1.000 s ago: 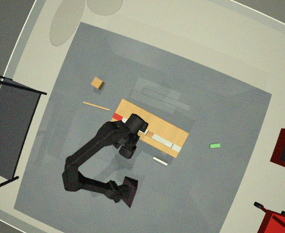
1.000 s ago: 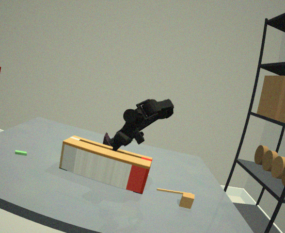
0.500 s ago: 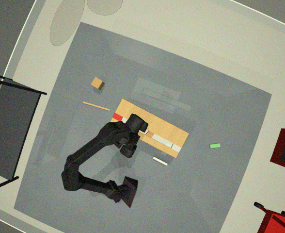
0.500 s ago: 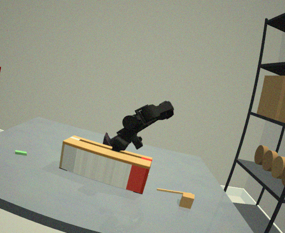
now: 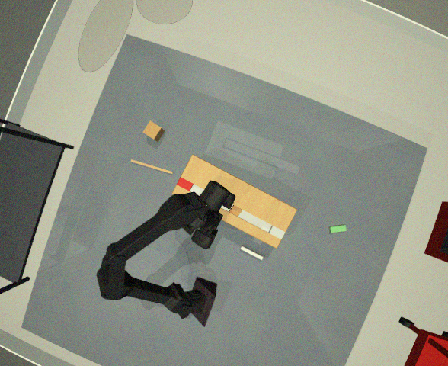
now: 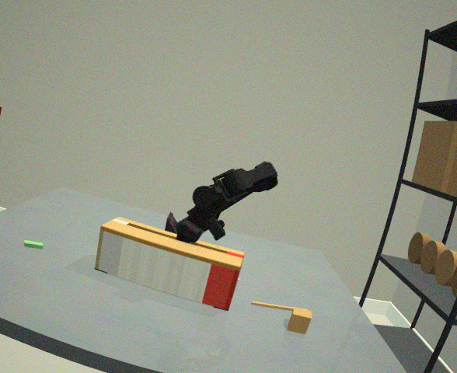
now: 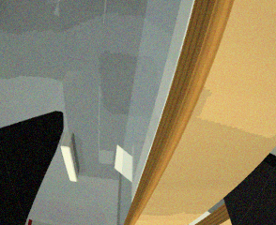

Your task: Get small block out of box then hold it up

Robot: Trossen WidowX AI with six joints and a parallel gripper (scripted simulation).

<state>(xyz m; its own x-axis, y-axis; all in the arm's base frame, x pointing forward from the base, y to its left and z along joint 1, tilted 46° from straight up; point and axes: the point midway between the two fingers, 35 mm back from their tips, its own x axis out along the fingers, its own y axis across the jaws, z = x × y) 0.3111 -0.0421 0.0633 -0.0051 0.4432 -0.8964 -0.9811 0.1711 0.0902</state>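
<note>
Now: gripper tip 40 mm to the left of the tan block and 40 mm short of it. From my gripper tip the other things lie so: box 30 mm ahead, 20 mm below, 10 mm to the right; then thin tan stick 310 mm to the left, 100 mm ahead, 80 mm below.
</note>
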